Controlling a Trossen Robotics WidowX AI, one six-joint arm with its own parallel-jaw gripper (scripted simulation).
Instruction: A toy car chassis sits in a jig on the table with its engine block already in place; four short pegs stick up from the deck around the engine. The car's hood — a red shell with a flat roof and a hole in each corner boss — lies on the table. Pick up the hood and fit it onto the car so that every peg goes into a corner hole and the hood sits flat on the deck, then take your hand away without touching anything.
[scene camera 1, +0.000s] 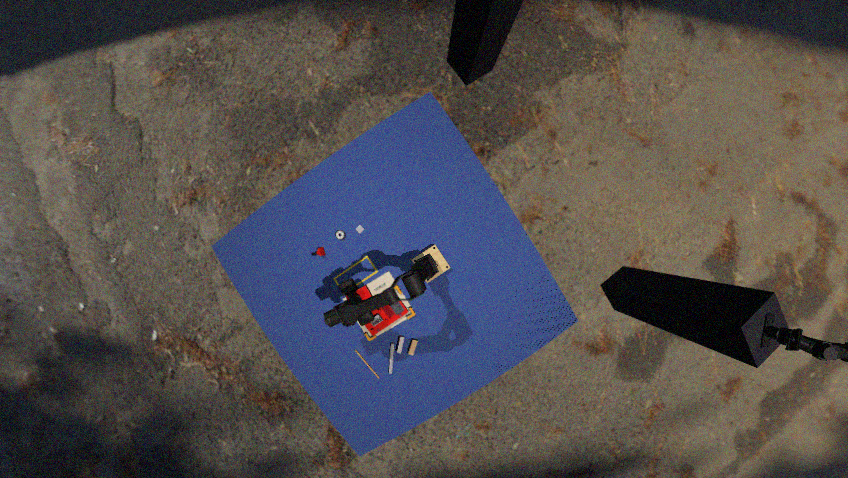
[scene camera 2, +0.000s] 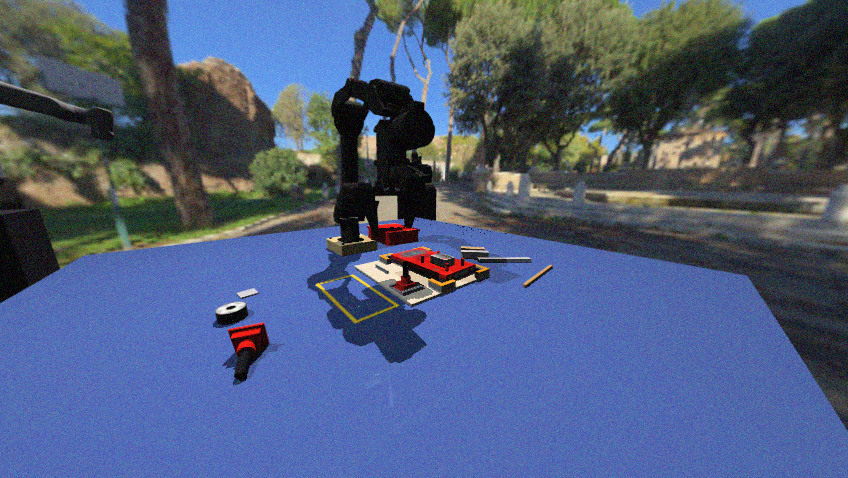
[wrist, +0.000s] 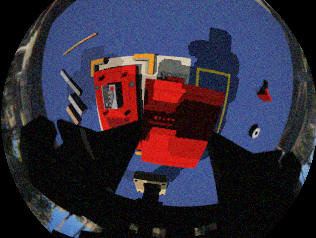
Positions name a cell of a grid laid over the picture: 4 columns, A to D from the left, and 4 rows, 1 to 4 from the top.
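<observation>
A red hood is being carried by my gripper (scene camera 2: B2), and I can see that same gripper (wrist: C3) from the wrist as well.
</observation>
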